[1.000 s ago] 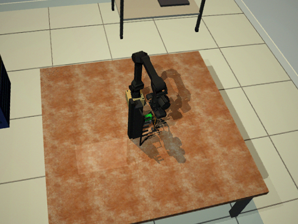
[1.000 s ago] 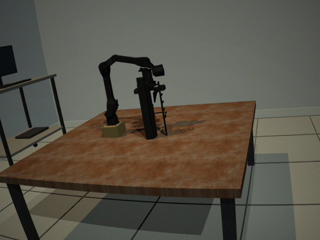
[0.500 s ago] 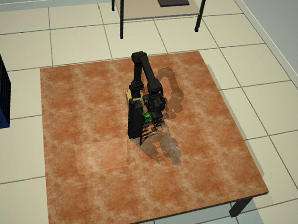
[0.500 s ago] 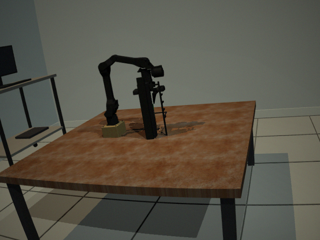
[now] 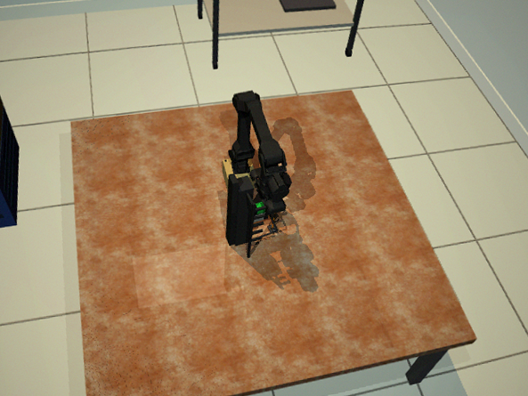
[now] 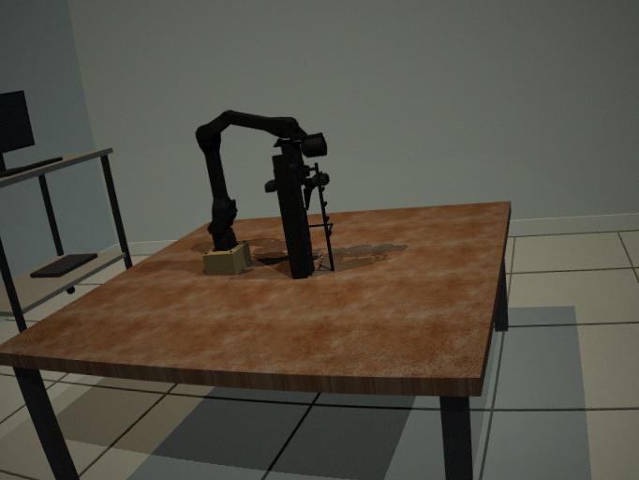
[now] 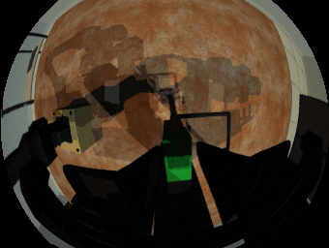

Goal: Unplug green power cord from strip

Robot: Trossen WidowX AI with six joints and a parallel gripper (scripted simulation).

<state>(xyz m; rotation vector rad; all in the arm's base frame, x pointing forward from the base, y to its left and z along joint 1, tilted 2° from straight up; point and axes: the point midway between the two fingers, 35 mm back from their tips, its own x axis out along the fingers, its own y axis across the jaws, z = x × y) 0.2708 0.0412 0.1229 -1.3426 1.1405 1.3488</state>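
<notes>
The green plug lies 30 mm to the right of my gripper tip and 10 mm ahead of it.
</notes>
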